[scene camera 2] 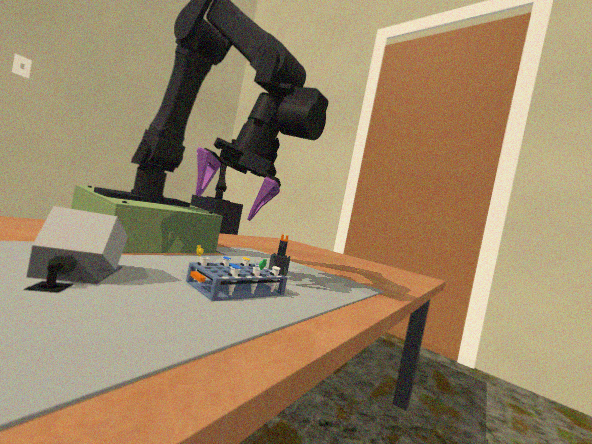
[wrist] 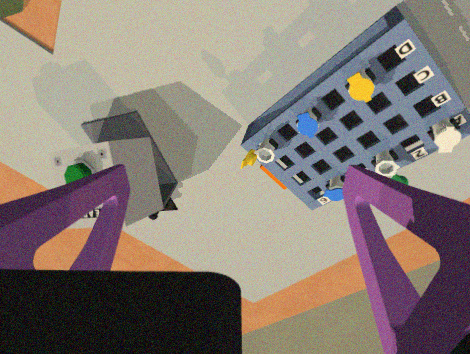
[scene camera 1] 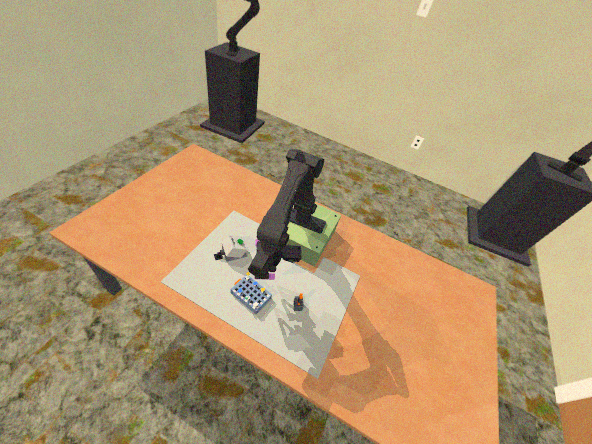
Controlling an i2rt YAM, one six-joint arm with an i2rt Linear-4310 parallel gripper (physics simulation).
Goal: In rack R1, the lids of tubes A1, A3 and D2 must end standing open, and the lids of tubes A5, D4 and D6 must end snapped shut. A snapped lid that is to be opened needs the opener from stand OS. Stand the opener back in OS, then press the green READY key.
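Frame: origin at the arm's base, x ahead, y left, z up, level; metres.
Where they show: gripper, between the fingertips: point(scene camera 2: 222, 208) point(wrist: 236, 177); arm's base, origin of its link: point(scene camera 2: 146, 200) point(scene camera 1: 302, 219).
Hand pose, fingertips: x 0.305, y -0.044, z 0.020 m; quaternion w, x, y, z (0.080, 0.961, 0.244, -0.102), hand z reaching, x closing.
Things, the pixels of their top centre, and the offset from my fingertips. "spot": a spot on its surface instead. Level surfaces: height alone.
- Rack R1, centre of its top: point(wrist: 343, 166) point(scene camera 2: 241, 252) point(scene camera 1: 250, 287) 0.061 m down, 0.063 m ahead, 0.004 m right
- wrist view D6's yellow lid, centre of its top: point(wrist: 250, 163) 0.066 m down, 0.016 m ahead, 0.043 m right
- A3's green lid, centre of its top: point(wrist: 397, 188) 0.066 m down, 0.102 m ahead, 0.001 m left
- D2's yellow lid, centre of its top: point(wrist: 361, 89) 0.077 m down, 0.043 m ahead, 0.035 m left
- D4's blue lid, centre of its top: point(wrist: 307, 126) 0.077 m down, 0.033 m ahead, 0.003 m right
- A5's blue lid, centre of its top: point(wrist: 337, 196) 0.075 m down, 0.085 m ahead, 0.035 m right
- A1's white lid, centre of its top: point(wrist: 448, 139) 0.077 m down, 0.104 m ahead, 0.039 m left
- orange-tipped opener, centre of its top: point(scene camera 2: 285, 235) point(scene camera 1: 301, 295) 0.034 m down, 0.021 m ahead, 0.174 m left
- grey block-shaped housing, a spot on its surface: point(wrist: 135, 175) point(scene camera 1: 238, 252) spot: 0.075 m down, 0.055 m back, 0.126 m right
- small black fixture, a spot on its surface: point(scene camera 2: 51, 275) point(scene camera 1: 217, 254) spot: 0.105 m down, 0.023 m back, 0.203 m right
- grey mat, height of its surface: 0.119 m down
Rack R1 point(scene camera 1: 258, 305) point(scene camera 2: 215, 291) point(wrist: 350, 135) is blue. In the wrist view D6's yellow lid point(wrist: 248, 159) and A3's green lid point(wrist: 400, 179) stand open. D2's yellow lid point(wrist: 361, 87), D4's blue lid point(wrist: 307, 125), A5's blue lid point(wrist: 334, 194) and A1's white lid point(wrist: 446, 139) lie over their tubes; whether snapped I cannot tell. The orange-tipped opener point(scene camera 1: 301, 296) point(scene camera 2: 283, 246) stands in stand OS point(scene camera 1: 298, 304) point(scene camera 2: 279, 265). The green READY key point(scene camera 1: 240, 241) point(wrist: 77, 174) is beside my left finger in the wrist view. My gripper point(scene camera 2: 224, 207) point(wrist: 236, 177) is open and empty, above mat height.
A grey block-shaped housing point(scene camera 1: 235, 251) point(scene camera 2: 80, 232) point(wrist: 135, 175) stands between the READY key and the rack in the wrist view. A small black fixture point(scene camera 1: 218, 256) point(scene camera 2: 51, 275) stands by it. The green arm base point(scene camera 1: 312, 250) point(scene camera 2: 170, 230) is behind the grey mat point(scene camera 1: 200, 280) point(scene camera 2: 125, 340).
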